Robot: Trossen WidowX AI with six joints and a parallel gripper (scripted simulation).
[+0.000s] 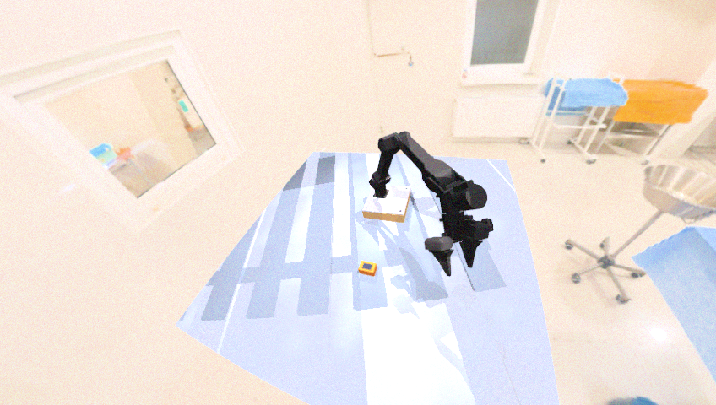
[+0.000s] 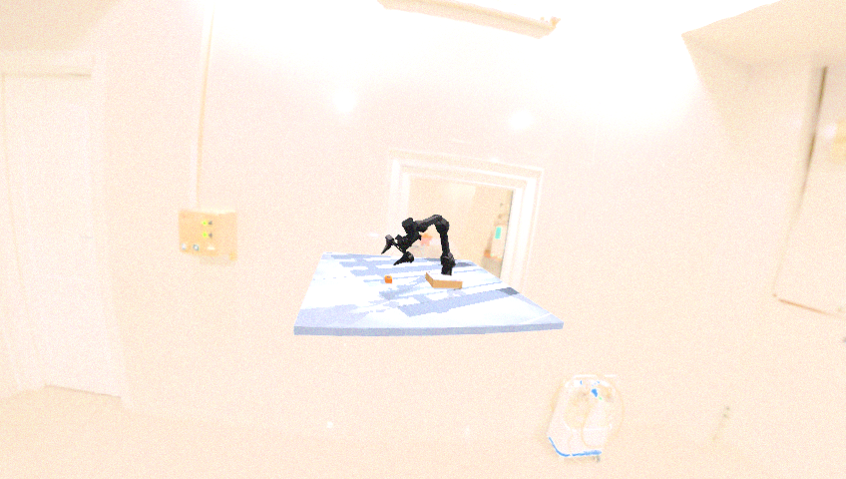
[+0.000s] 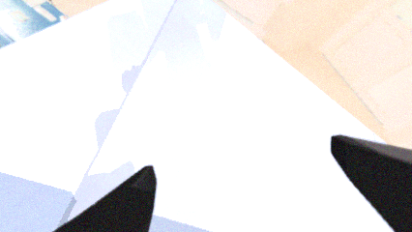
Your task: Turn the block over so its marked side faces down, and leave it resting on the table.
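Now: gripper tip 30 mm past the orange block, 310 mm to the left of it and 200 mm above it.
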